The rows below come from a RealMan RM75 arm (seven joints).
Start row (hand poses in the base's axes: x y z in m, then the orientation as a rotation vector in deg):
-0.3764, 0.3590, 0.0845, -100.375, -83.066, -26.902
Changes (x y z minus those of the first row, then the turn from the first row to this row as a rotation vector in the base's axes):
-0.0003, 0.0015, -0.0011, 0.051, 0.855, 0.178
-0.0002, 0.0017, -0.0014, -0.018, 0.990, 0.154
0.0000, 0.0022, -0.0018, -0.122, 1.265, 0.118
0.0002, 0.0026, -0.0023, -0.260, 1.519, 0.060
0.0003, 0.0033, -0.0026, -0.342, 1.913, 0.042
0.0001, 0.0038, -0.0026, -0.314, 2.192, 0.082
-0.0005, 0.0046, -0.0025, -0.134, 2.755, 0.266
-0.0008, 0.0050, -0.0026, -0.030, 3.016, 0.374
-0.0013, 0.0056, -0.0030, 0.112, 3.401, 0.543
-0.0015, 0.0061, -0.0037, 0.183, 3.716, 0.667
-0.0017, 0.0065, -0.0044, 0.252, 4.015, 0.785
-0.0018, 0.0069, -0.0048, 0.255, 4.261, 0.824
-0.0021, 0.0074, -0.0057, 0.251, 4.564, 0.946
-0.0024, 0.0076, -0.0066, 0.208, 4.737, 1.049
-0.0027, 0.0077, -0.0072, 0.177, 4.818, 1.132
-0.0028, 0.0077, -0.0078, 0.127, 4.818, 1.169
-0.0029, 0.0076, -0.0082, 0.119, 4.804, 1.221
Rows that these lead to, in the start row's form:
-0.3767, 0.3605, 0.0834, -100.192, -82.590, -26.041
-0.3766, 0.3607, 0.0831, -100.264, -82.508, -25.882
-0.3764, 0.3612, 0.0827, -100.373, -82.335, -25.576
-0.3762, 0.3616, 0.0822, -100.526, -82.173, -25.279
-0.3761, 0.3623, 0.0819, -100.601, -81.920, -24.867
-0.3763, 0.3628, 0.0819, -100.543, -81.744, -24.604
-0.3769, 0.3636, 0.0820, -100.249, -81.415, -24.101
-0.3772, 0.3640, 0.0819, -100.078, -81.270, -23.870
-0.3777, 0.3646, 0.0815, -99.826, -81.071, -23.518
-0.3779, 0.3651, 0.0808, -99.666, -80.916, -23.208
-0.3781, 0.3655, 0.0801, -99.513, -80.769, -22.915
-0.3782, 0.3659, 0.0797, -99.474, -80.626, -22.669
-0.3785, 0.3664, 0.0788, -99.373, -80.511, -22.323
-0.3788, 0.3666, 0.0779, -99.321, -80.491, -22.082
-0.3791, 0.3667, 0.0773, -99.277, -80.515, -21.944
-0.3792, 0.3667, 0.0767, -99.286, -80.567, -21.893
-0.3793, 0.3666, 0.0763, -99.251, -80.622, -21.873

